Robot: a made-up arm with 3 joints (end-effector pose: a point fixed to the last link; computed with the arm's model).
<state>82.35 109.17 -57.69</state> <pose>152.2 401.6 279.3 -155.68 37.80 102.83</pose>
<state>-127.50 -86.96 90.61</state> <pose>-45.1 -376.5 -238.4 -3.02 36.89 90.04</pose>
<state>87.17 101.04 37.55</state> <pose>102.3 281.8 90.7 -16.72 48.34 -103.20</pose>
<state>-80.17 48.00 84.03</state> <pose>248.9 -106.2 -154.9 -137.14 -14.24 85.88</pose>
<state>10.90 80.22 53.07</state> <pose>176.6 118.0 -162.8 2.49 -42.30 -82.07</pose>
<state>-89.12 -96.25 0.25</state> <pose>-68.1 -358.6 -332.6 79.74 83.65 169.78</pose>
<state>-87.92 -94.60 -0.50</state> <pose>-64.7 -351.6 -341.3 71.00 85.14 161.10</pose>
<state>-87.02 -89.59 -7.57</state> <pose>-54.5 -355.4 -336.6 -174.90 85.39 -84.93</pose>
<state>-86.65 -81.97 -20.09</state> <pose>-45.1 -364.9 -314.9 -153.90 71.52 -65.55</pose>
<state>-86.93 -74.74 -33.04</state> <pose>-45.0 -370.5 -285.4 -151.31 56.80 -66.24</pose>
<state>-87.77 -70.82 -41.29</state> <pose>-49.6 -372.8 -261.9 -151.05 47.29 -68.66</pose>
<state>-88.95 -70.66 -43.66</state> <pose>-51.9 -377.7 -247.7 -152.57 44.04 -70.53</pose>
